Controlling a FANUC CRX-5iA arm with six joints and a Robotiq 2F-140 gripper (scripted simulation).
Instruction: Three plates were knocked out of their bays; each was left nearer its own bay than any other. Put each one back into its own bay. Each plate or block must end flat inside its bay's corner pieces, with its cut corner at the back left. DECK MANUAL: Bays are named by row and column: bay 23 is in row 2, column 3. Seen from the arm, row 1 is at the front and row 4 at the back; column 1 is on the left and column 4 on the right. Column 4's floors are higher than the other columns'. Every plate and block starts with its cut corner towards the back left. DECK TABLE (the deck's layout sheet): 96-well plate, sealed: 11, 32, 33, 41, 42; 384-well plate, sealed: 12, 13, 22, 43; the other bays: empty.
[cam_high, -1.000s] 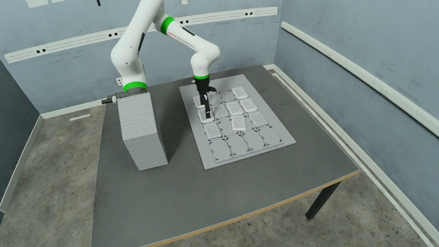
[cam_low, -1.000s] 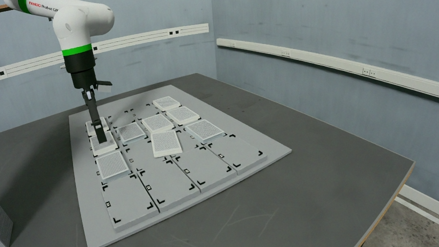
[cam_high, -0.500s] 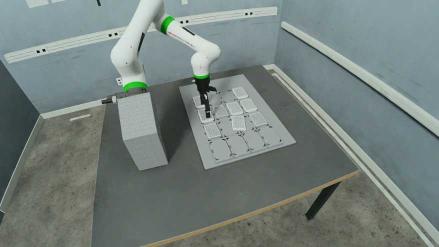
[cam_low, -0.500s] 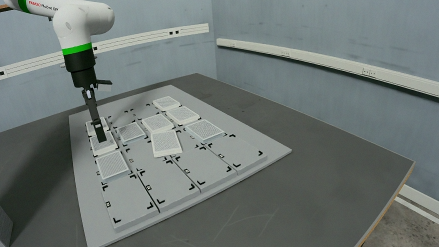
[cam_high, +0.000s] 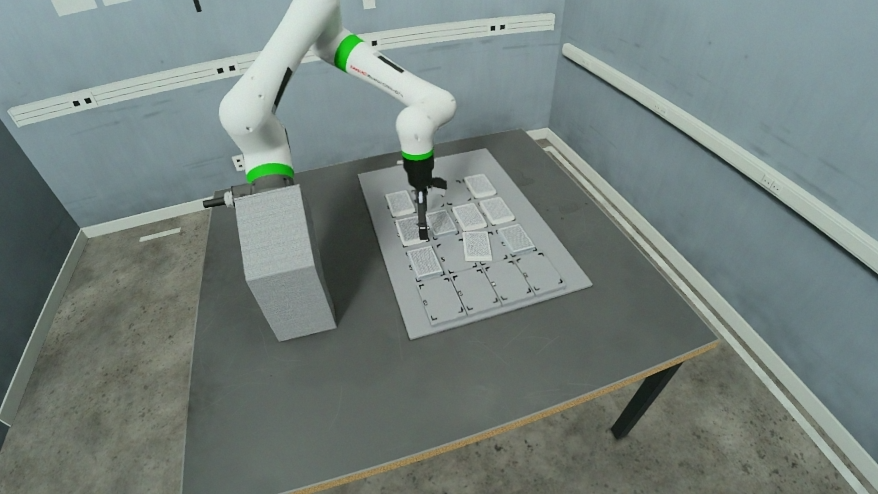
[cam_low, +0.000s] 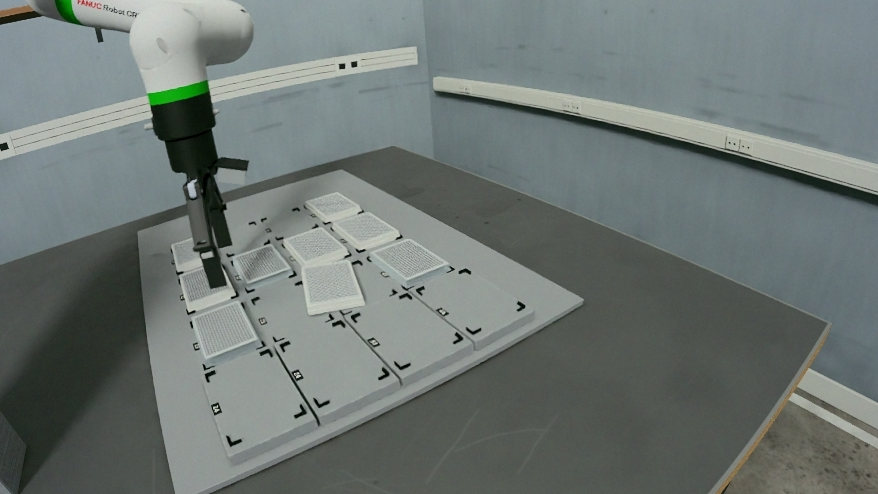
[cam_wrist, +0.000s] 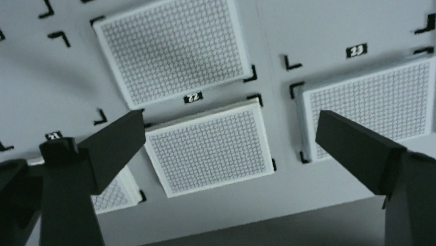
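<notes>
My hand is 6 cm above the label 22, 3 cm to the right of it and 2 cm short of it. The rest, counted from my hand: bay label 23 cm ahead, 14 cm to the right, 6 cm below; then 384-well plate 13 cm to the right, 5 cm below, 4 cm behind.
</notes>
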